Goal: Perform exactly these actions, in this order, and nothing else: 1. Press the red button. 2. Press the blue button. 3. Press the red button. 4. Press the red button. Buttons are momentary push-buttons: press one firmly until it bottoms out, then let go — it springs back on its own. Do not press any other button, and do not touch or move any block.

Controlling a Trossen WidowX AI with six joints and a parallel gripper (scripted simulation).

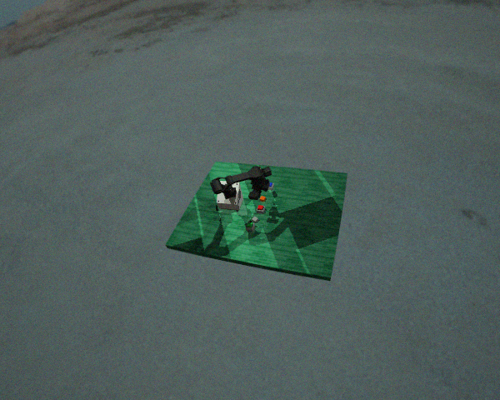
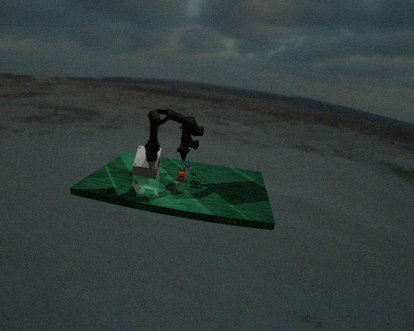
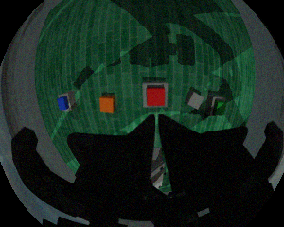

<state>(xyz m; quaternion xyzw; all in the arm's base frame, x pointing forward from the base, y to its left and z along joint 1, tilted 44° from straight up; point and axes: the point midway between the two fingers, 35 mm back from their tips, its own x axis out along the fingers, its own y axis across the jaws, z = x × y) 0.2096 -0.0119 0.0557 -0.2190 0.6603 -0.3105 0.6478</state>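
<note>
Right now the red button is 90 mm below my gripper tip and 10 mm to the right of it. From my gripper tip the other things lie so: grey block: 120 mm below, 100 mm to the right, 30 mm behind; green button: 160 mm to the right, 90 mm below, 40 mm behind; blue button: 230 mm to the left, 90 mm below, 20 mm ahead.
</note>
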